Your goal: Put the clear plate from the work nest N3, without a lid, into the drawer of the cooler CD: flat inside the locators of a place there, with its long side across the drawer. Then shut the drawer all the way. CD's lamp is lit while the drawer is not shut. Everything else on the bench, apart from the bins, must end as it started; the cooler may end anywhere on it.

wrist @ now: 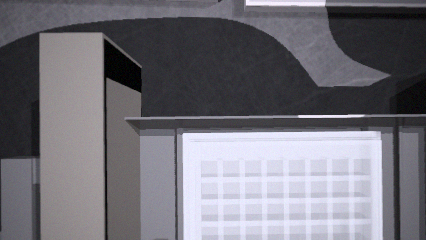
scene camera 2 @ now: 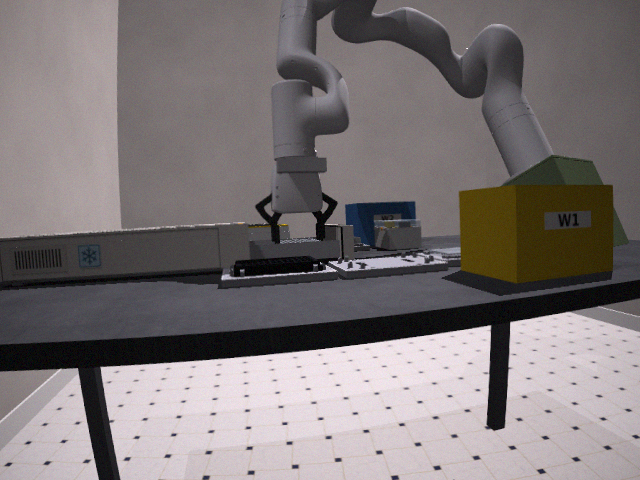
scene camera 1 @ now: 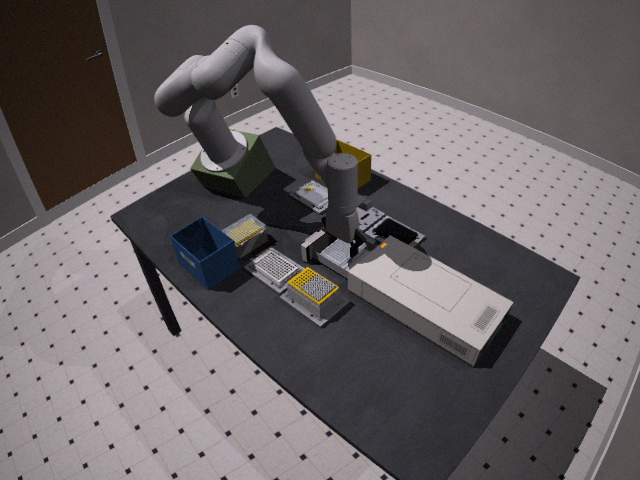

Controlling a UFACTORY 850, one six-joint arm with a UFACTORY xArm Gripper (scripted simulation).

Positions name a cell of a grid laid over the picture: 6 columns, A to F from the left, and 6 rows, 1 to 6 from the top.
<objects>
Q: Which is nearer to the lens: the yellow bin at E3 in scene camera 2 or the blue bin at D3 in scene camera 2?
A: The yellow bin.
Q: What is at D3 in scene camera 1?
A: The gripper.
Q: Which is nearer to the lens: the cooler CD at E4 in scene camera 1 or the blue bin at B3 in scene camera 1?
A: The cooler CD.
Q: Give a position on a yellow-rimmed tip box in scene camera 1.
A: C4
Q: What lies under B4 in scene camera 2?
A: A cooler CD.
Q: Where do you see a clear plate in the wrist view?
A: At D5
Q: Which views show the blue bin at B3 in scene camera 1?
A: Scene camera 2 and scene camera 1 only.
</objects>
